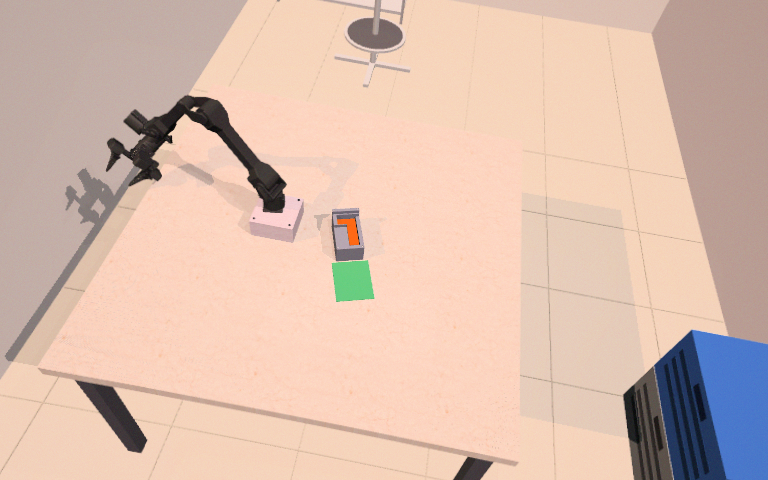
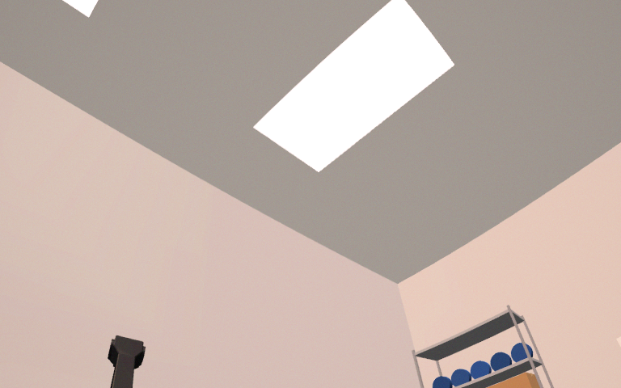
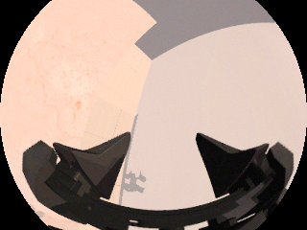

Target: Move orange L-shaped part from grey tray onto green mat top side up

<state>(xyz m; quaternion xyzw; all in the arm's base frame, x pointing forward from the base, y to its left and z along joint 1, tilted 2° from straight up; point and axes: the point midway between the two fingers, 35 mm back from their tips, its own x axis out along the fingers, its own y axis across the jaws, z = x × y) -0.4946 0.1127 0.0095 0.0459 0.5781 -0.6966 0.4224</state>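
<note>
My gripper tip is now 76 cm short of the orange L-shaped part, 17 cm to the left of it and 1 cm above it. The rest, counted from my gripper tip: green mat 79 cm ahead, 34 cm to the right, 8 cm below.
</note>
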